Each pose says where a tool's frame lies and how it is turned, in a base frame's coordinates. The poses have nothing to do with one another.
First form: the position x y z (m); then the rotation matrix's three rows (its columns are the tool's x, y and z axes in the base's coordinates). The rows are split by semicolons.
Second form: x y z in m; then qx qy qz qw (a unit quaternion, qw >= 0). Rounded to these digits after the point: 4 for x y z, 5 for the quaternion.
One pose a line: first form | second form
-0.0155 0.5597 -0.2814; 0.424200 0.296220 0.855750; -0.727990 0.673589 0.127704; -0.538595 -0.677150 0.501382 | -0.0155 0.5597 -0.2814 -0.24961 0.43244 -0.31764 0.80610
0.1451 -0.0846 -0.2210; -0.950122 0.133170 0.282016; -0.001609 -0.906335 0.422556; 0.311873 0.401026 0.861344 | 0.1451 -0.0846 -0.2210 -0.15400 -0.21357 -0.96408 0.03495
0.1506 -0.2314 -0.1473; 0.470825 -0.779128 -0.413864; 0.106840 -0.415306 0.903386; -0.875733 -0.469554 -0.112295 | 0.1506 -0.2314 -0.1473 -0.70683 0.23778 0.45612 0.48560
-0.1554 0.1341 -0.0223; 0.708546 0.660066 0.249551; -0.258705 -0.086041 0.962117; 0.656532 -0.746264 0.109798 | -0.1554 0.1341 -0.0223 -0.64900 -0.15461 -0.34903 0.65808
